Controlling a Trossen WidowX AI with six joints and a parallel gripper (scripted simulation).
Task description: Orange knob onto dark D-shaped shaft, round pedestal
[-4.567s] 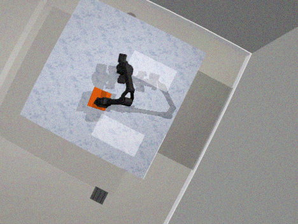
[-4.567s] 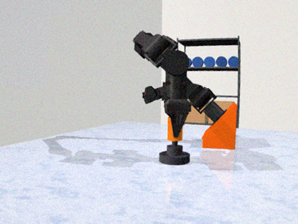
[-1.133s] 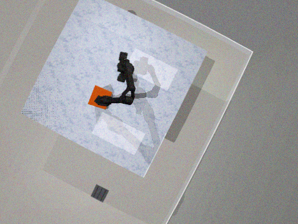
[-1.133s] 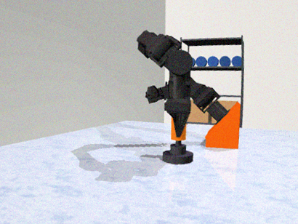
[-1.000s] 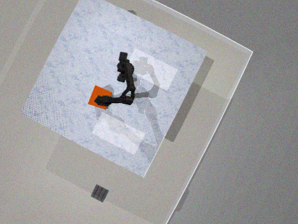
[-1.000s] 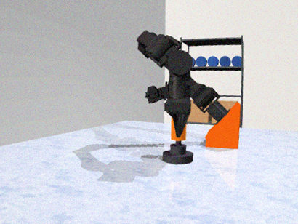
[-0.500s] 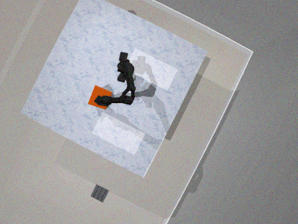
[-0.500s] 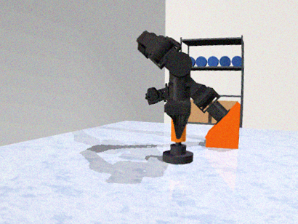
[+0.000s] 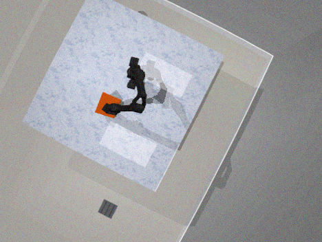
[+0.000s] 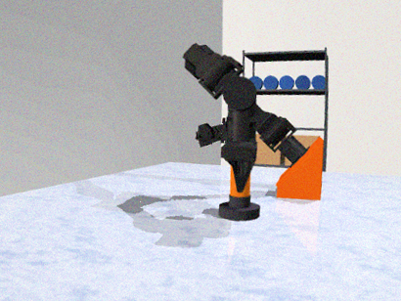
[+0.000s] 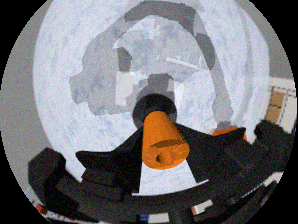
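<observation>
My gripper tip is now 2 cm below the orange knob. Round my gripper tip: dark round pedestal 2 cm below.
</observation>
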